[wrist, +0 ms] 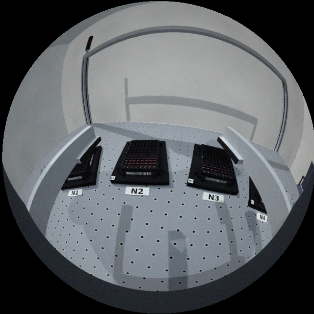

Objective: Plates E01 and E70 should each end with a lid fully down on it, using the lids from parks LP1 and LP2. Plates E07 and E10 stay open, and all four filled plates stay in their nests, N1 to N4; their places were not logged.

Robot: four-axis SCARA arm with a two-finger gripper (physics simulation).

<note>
The picture shows: a nest N3 and a nest N2.
</note>
